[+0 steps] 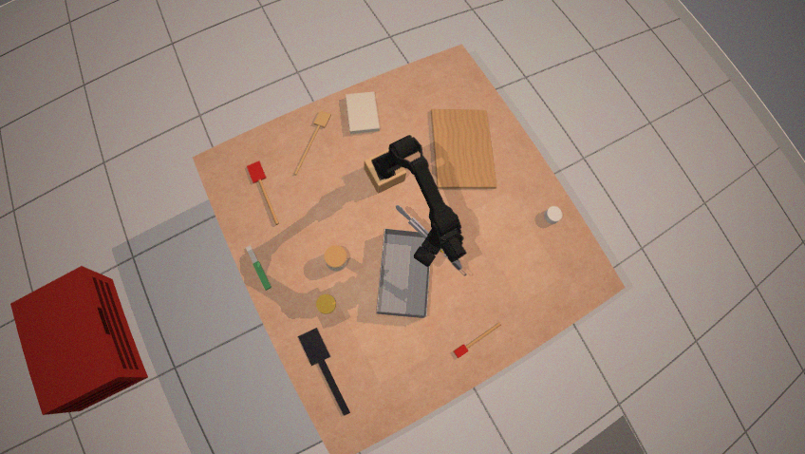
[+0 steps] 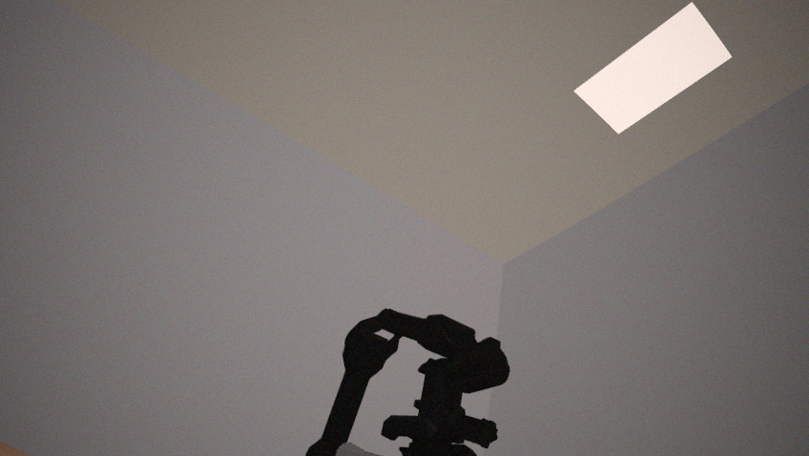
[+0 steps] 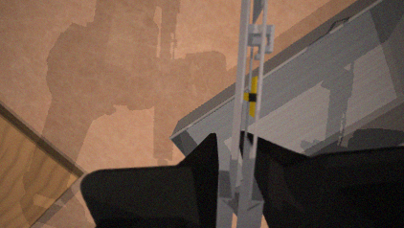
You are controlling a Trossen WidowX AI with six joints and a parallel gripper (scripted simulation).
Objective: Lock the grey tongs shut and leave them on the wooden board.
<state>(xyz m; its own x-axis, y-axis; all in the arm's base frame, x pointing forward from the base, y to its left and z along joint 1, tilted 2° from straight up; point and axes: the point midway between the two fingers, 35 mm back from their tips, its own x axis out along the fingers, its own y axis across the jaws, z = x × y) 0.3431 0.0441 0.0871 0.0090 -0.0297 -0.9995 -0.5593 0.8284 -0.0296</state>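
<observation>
The yellow slider part is 3 cm ahead of my gripper tip, 1 cm to the left of it and 3 cm above it. Also, from my gripper tip: wooden board 36 cm behind, 31 cm to the left, 12 cm below; then grey roasting tin 4 cm ahead, 11 cm to the right, 10 cm below; then yellow disc 4 cm ahead, 41 cm to the right, 12 cm below.
</observation>
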